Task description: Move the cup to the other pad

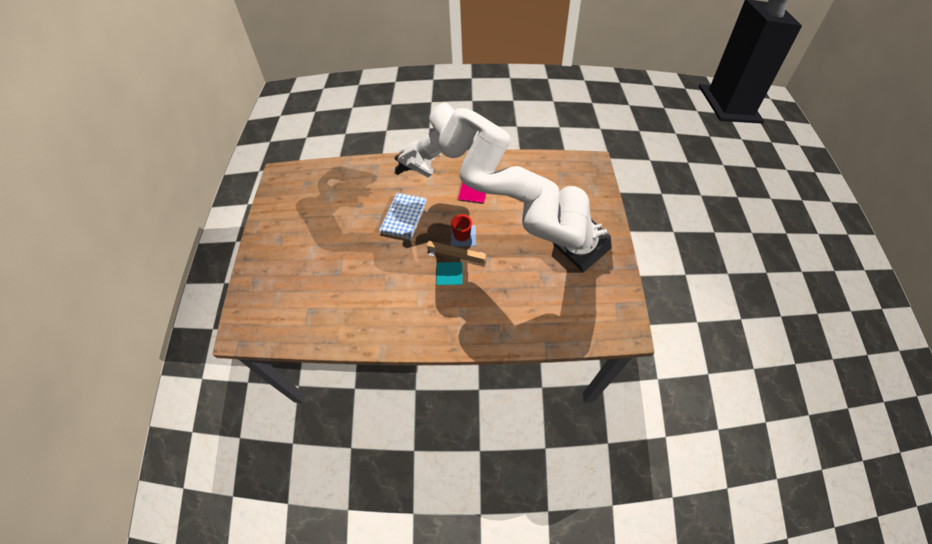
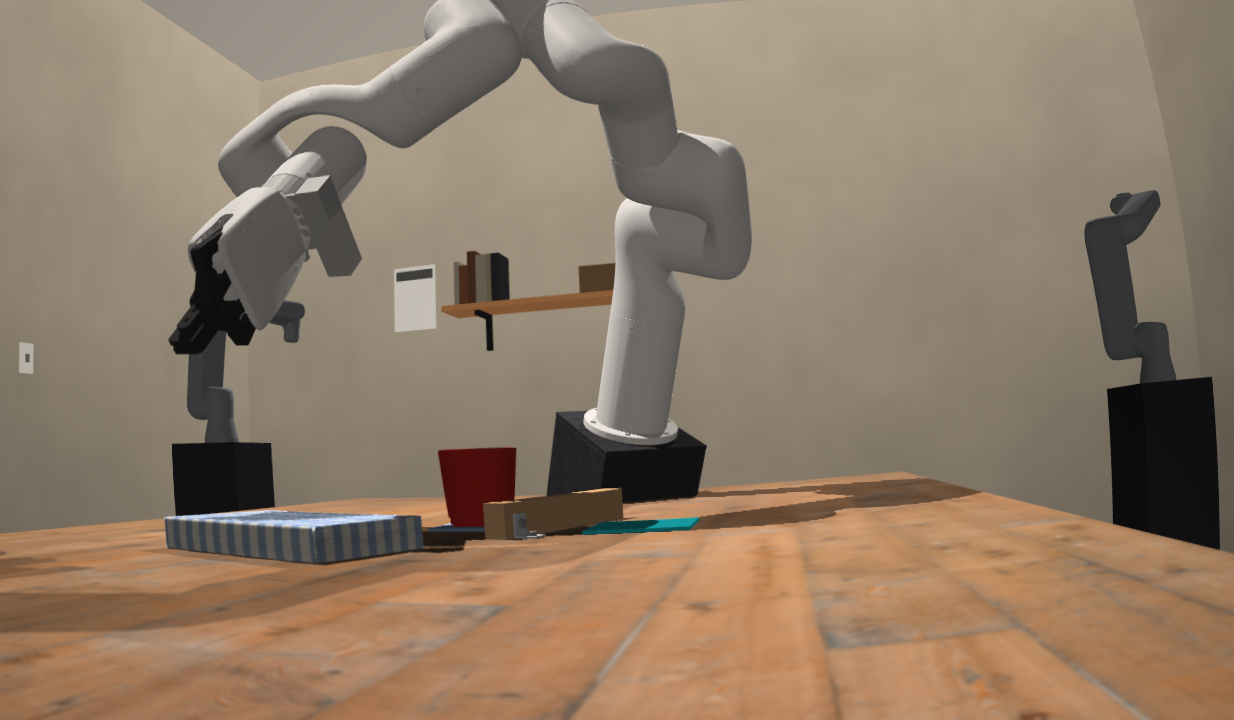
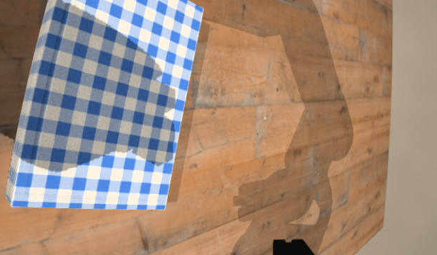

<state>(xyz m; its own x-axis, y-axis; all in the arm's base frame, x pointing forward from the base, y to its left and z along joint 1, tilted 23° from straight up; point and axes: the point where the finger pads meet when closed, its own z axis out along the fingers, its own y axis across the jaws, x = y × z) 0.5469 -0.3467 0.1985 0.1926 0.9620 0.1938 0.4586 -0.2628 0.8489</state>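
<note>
Right now the red cup is 21 cm behind my hand, 19 cm to the left of it and 15 cm below it. Round my hand: blue-and-white checked box: 16 cm below, 9 cm to the left; blue marble: 19 cm to the left, 19 cm behind, 16 cm below; green marble: 20 cm behind, 17 cm to the left, 16 cm below.
</note>
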